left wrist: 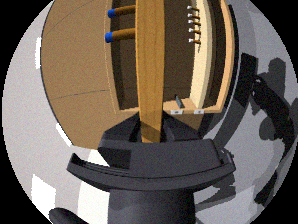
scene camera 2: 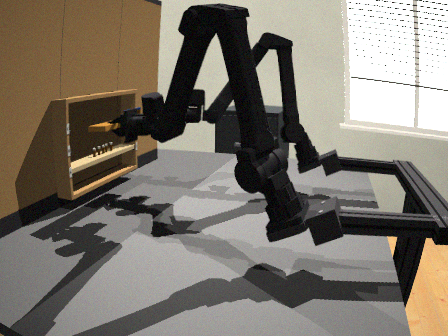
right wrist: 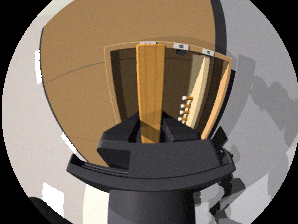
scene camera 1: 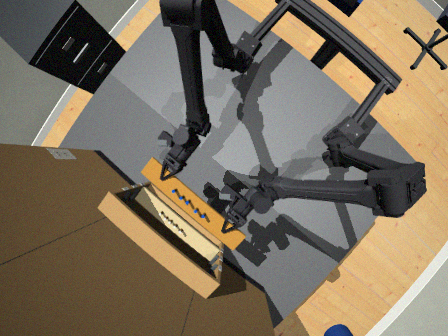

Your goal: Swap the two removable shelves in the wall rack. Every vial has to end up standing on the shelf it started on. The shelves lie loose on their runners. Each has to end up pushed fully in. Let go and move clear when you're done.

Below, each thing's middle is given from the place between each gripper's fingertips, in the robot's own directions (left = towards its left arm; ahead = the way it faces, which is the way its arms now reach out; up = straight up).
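The orange shelf [scene camera 1: 213,222] is 0.15 m to the right of my left hand. As for the pale shelf [scene camera 1: 145,197], that's 0.15 m below my left hand, 0.15 m to the right of it and 0.17 m ahead of it.
From my right hand, the pale shelf is 0.15 m to the left, 0.17 m ahead and 0.15 m below. And the orange shelf has my right gripper 0.15 m to the right of it.
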